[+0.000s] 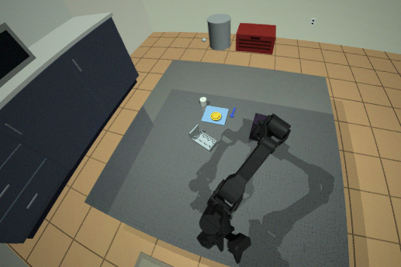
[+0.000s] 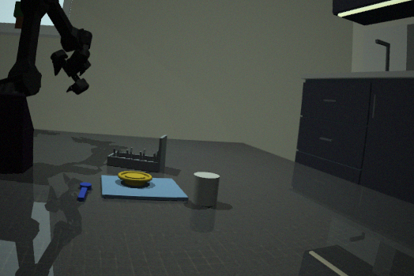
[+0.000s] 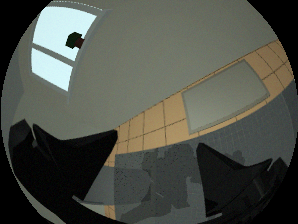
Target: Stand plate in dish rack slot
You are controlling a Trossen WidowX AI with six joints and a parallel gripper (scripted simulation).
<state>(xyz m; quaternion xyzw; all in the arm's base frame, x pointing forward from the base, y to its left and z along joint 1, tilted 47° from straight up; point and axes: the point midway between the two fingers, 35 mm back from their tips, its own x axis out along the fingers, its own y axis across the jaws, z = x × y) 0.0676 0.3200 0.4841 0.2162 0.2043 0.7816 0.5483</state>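
Now: the yellow plate 69 cm to the right of my gripper tip, 22 cm ahead of it and 18 cm below it. Also, from my gripper tip: light blue mat 71 cm to the right, 23 cm ahead, 19 cm below; then grey dish rack 51 cm to the right, 25 cm ahead, 17 cm below; then blue spoon 74 cm to the right, 19 cm below, 12 cm ahead.
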